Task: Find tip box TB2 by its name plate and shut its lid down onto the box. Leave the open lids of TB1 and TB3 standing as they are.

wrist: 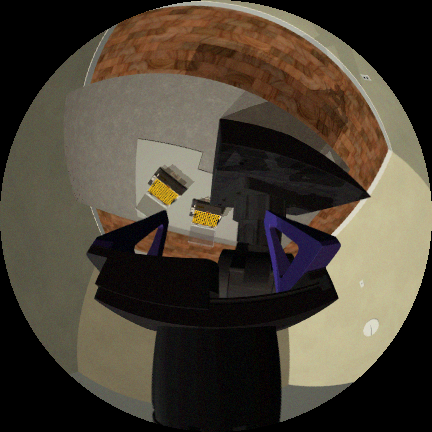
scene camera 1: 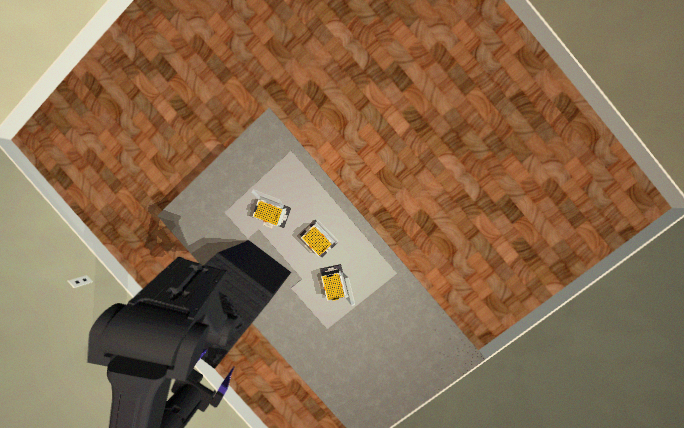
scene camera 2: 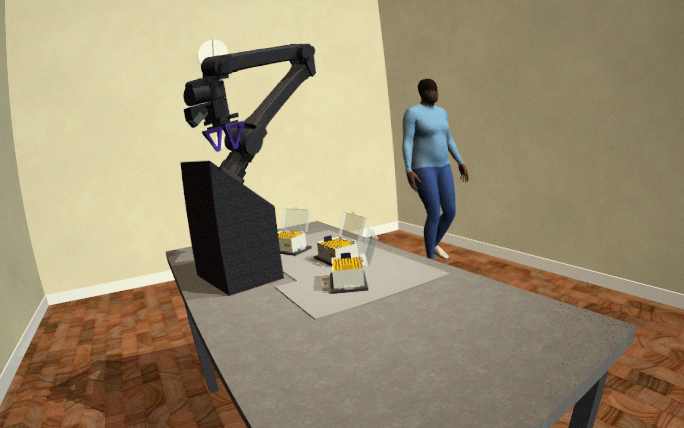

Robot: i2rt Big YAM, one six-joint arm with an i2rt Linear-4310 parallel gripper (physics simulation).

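Seen in the pictures: gripper, fingertip midpoint: (wrist: 215,215) (scene camera 1: 219,359) (scene camera 2: 226,150); arm's base at its link origin: (wrist: 260,192) (scene camera 2: 227,180).
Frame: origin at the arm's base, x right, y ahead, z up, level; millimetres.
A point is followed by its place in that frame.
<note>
Three white tip boxes with yellow tips stand with clear lids open and upright: an upper-left box (scene camera 1: 268,211) (scene camera 2: 292,243) {x -197, y 230, z -285 mm}, a middle box (scene camera 1: 316,239) {x -45, y 349, z -268 mm} (scene camera 2: 336,250) (wrist: 206,218) {x -42, y 344, z -268 mm} and a lower-right box (scene camera 1: 333,286) {x 182, y 297, z -269 mm} (scene camera 2: 348,278) (wrist: 163,192) {x 178, y 294, z -268 mm}, which is nearest in scene camera 2. Their lids are the upper-left lid (scene camera 2: 296,219) {x -309, y 283, z -222 mm}, the middle lid (scene camera 2: 353,224) {x -56, y 420, z -216 mm} and the lower-right lid (scene camera 2: 370,247) {x 261, y 339, z -207 mm}. No name plate is legible, so I cannot tell which box is TB2. The upper-left box does not show in the wrist view. My gripper (scene camera 2: 226,148) {x 80, y 2, z 93 mm} (wrist: 215,215) {x 80, y 2, z 93 mm} is open and empty, high above the table and away from the boxes.
The boxes stand on a light mat (scene camera 1: 302,176) {x -331, y 440, z -326 mm} (scene camera 2: 403,275) {x 228, y 456, z -326 mm} (wrist: 175,155) {x 189, y 148, z -326 mm} on the grey table (scene camera 1: 378,353) {x 611, y 287, z -329 mm} (scene camera 2: 403,343) {x 589, y 260, z -329 mm} (wrist: 125,110) {x 470, y 30, z -329 mm}. A tall black pedestal (scene camera 1: 257,267) {x -82, y 93, z -179 mm} (scene camera 2: 232,232) {x 89, y -10, z -143 mm} (wrist: 280,160) {x 48, y -69, z 68 mm} rises beside the mat. A person (scene camera 2: 428,141) stands beyond the table.
</note>
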